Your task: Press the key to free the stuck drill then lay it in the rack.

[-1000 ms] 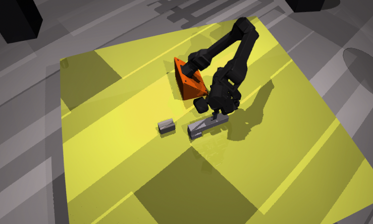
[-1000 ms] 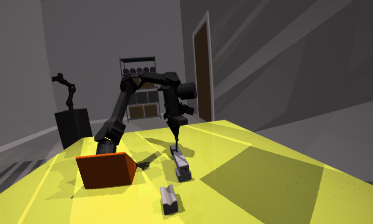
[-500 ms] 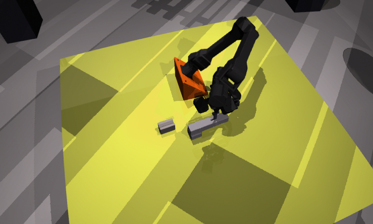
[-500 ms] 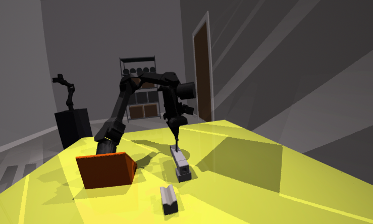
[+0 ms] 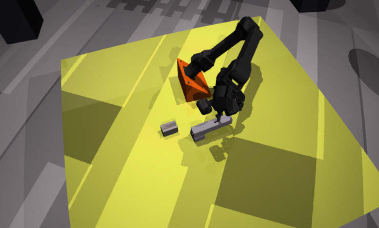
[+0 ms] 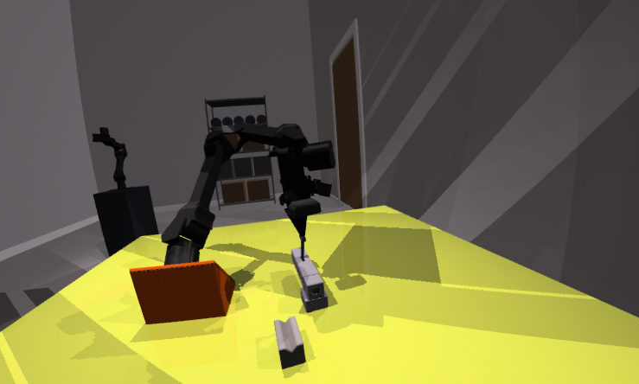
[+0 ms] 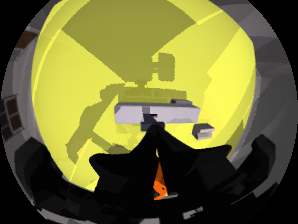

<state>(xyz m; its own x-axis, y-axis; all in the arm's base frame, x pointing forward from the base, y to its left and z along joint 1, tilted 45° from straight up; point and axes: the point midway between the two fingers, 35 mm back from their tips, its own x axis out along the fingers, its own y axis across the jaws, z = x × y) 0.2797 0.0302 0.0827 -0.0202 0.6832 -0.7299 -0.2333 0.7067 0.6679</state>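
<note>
The dark key lies 30 mm below my gripper tip. From my gripper tip the other things lie so: drill: 80 mm below, 50 mm to the right; grey v-grooved rack: 210 mm to the right, 110 mm below, 40 mm behind; grey housing block: 90 mm below, 30 mm to the right.
</note>
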